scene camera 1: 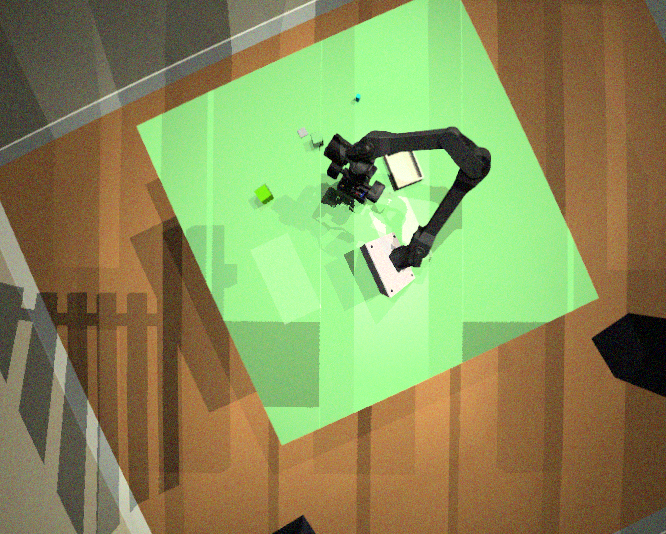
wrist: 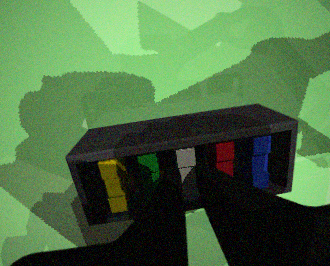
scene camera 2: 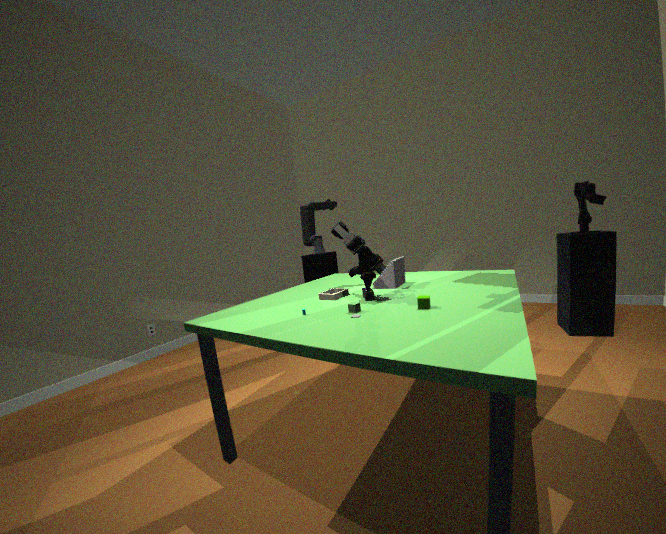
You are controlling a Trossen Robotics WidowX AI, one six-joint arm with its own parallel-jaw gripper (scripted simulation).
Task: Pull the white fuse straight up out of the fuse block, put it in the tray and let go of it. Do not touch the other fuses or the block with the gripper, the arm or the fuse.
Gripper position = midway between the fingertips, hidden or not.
In view: my gripper [scene camera 1: 353, 188], a green fuse [wrist: 148, 165] and a blue fuse [wrist: 253, 151].
My gripper is seen too in the wrist view [wrist: 186, 172].
